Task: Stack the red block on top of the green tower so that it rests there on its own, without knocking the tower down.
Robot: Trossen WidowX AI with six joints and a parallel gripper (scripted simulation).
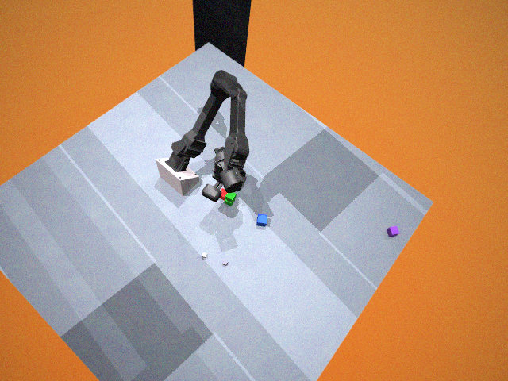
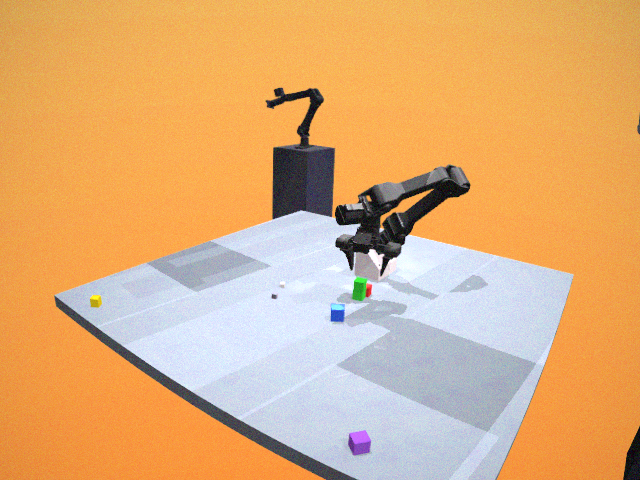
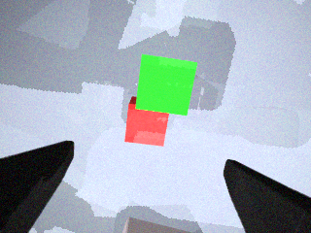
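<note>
Now: gripper tip 50 mm above the red block, 10 mm to the right of it and 10 mm short of it. Round my gripper tip: dark cube (200 mm ahead, 180 mm to the right, 60 mm below); white cube (210 mm to the right, 130 mm ahead, 60 mm below); blue cube (190 mm ahead, 50 mm below, 30 mm to the left).
</note>
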